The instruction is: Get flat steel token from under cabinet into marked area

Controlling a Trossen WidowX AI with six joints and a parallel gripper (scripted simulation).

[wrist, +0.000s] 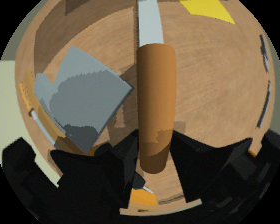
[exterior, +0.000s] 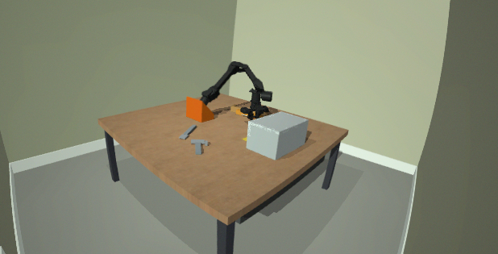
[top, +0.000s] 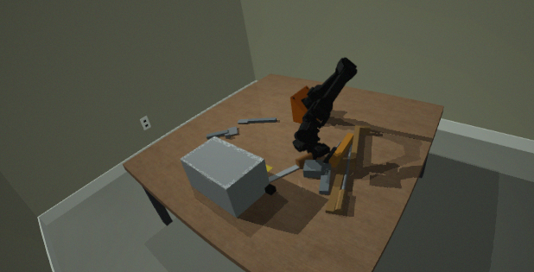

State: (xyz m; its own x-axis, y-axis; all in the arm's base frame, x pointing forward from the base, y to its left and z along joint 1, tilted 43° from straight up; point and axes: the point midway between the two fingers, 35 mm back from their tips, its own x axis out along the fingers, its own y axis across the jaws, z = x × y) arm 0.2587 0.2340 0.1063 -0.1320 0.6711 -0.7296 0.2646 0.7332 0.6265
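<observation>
Now: the grey block 6 cm ahead of my gripper tip, 5 cm to the left of it and 1 cm above it. Round my gripper tip: wooden stick (18 cm to the left, 6 cm ahead); orange bar (12 cm behind, 8 cm to the left, 1 cm above); grey t-piece (52 cm to the right, 11 cm ahead).
</observation>
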